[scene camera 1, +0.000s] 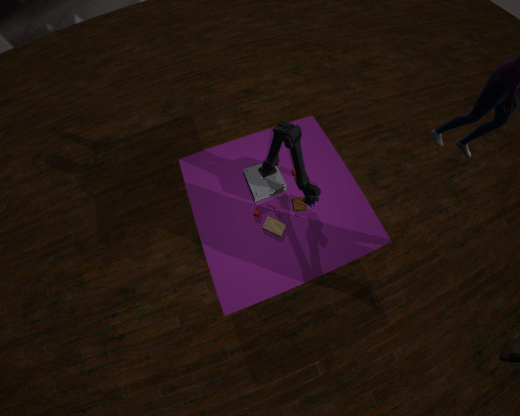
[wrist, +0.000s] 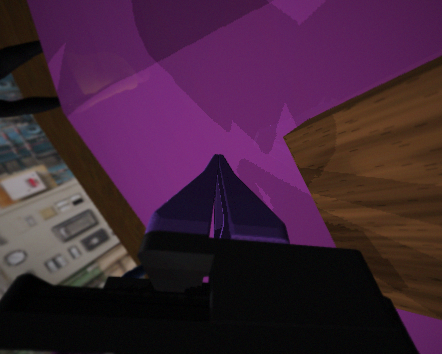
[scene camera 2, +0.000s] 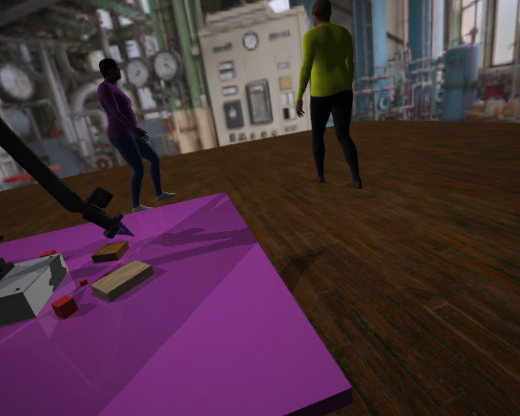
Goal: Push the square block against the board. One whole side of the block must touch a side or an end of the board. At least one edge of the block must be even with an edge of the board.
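Places are measured from the arm's base along level axes (x ahead, y left, z up), in millimetres.
Pixels of known places: gripper, fingertip midpoint: [scene camera 1: 314,208] [wrist: 217,161] [scene camera 2: 134,235]; arm's base, link origin: [scene camera 1: 267,170].
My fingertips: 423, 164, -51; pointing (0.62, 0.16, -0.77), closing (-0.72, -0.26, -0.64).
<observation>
Ahead of a thing's pixels: the offset from my fingertips to its top centre, as dx, dy, dz.
The square block {-86, -78, +5} [scene camera 1: 299,204] [scene camera 2: 111,251] [wrist: 385,190] is dark brown wood and lies flat on the purple table. The board {-27, -329, +5} [scene camera 1: 274,226] [scene camera 2: 123,280] is a paler, longer wooden piece, lying flat at the lower left of the block in the first scene view. A strip of table shows between them, so they are apart. My gripper [scene camera 1: 314,205] [scene camera 2: 132,235] [wrist: 217,161] is shut and empty, its purple fingertips beside the block, on the right in the first scene view. In the wrist view the block is at the right, clear of the tips. The board does not show there.
A red cube {-177, -390, +14} [scene camera 1: 256,213] [scene camera 2: 65,306] lies left of the board. Two tiny red pieces {-156, -251, -10} [scene camera 1: 274,206] [scene camera 2: 83,282] lie near the board and block. Another red object {-332, +38, +14} [scene camera 1: 294,172] [scene camera 2: 48,253] is near the arm. The arm stands on a grey base box [scene camera 1: 257,189] [scene camera 2: 15,307].
</observation>
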